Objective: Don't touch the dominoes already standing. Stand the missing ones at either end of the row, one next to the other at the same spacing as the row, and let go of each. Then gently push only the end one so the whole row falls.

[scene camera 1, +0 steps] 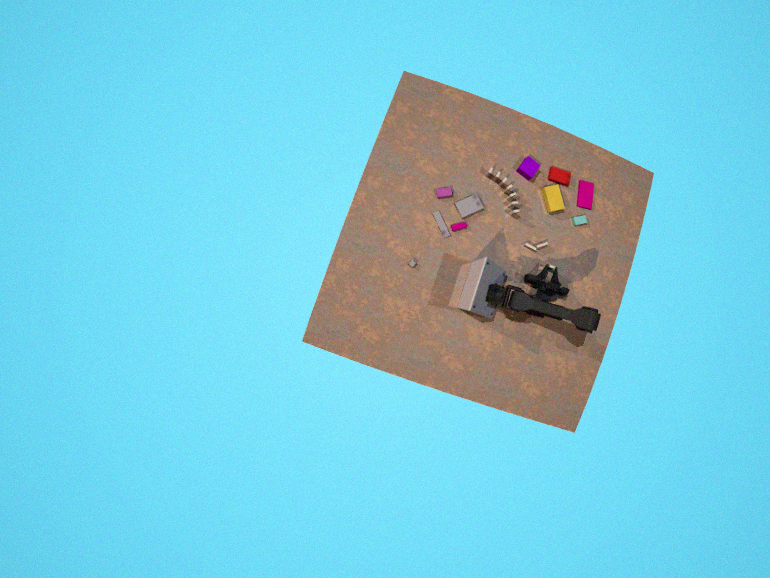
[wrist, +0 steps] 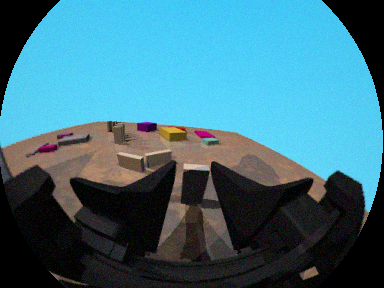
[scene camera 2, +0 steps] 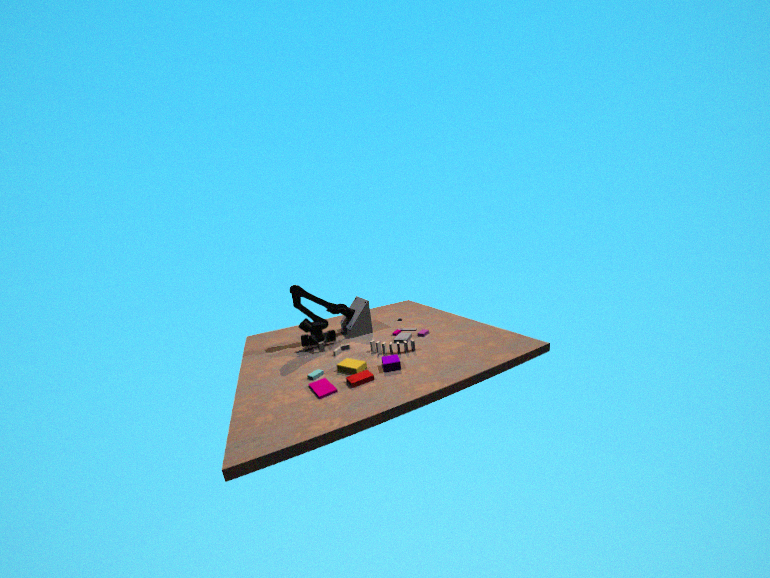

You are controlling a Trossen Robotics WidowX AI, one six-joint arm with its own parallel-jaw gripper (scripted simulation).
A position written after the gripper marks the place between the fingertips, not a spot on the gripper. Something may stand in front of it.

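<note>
Gripper (wrist: pixel 193 165), visible. Pale domino (wrist: pixel 195 177), visible.
</note>
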